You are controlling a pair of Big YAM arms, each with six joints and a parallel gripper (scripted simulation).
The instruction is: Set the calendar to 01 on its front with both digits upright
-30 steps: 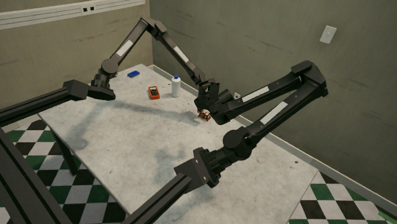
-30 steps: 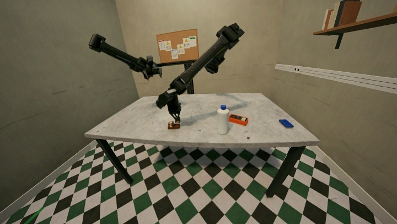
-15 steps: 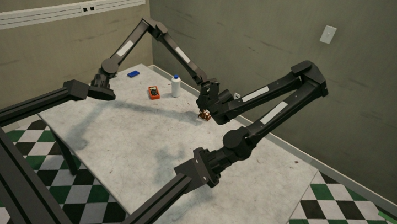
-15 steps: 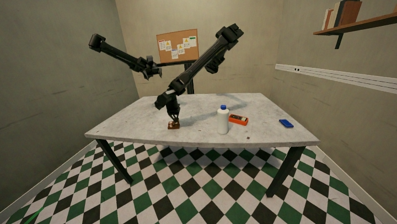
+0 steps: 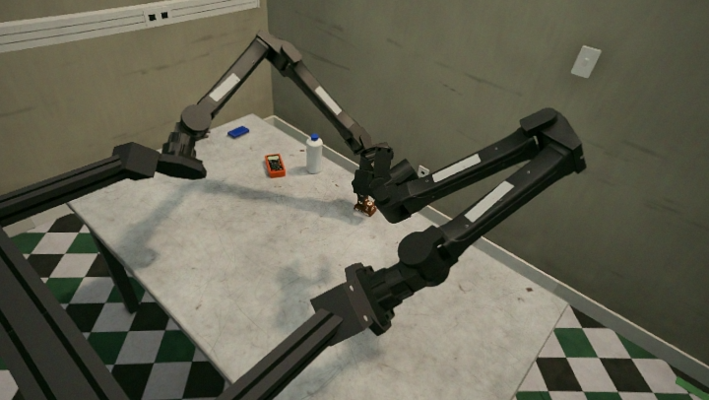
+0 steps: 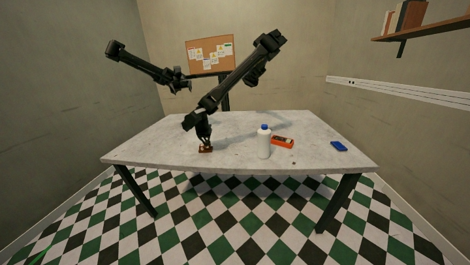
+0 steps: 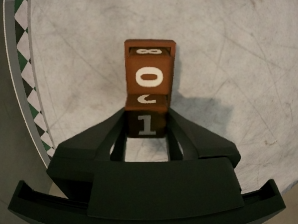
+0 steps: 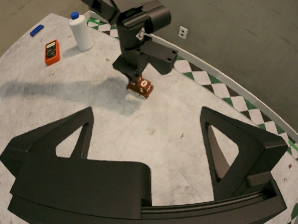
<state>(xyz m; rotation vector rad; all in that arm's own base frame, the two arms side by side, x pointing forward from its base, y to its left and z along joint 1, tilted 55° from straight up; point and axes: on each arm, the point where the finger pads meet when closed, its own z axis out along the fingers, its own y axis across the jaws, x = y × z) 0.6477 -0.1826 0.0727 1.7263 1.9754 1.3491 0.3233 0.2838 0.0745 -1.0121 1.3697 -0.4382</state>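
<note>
My left hand is 20 mm to the left of the brown tray and 40 mm above it. Also, from my left hand: blue block (20 mm ahead, 740 mm to the left, 40 mm below); white bottle (60 mm ahead, 300 mm to the left, 30 mm above).
</note>
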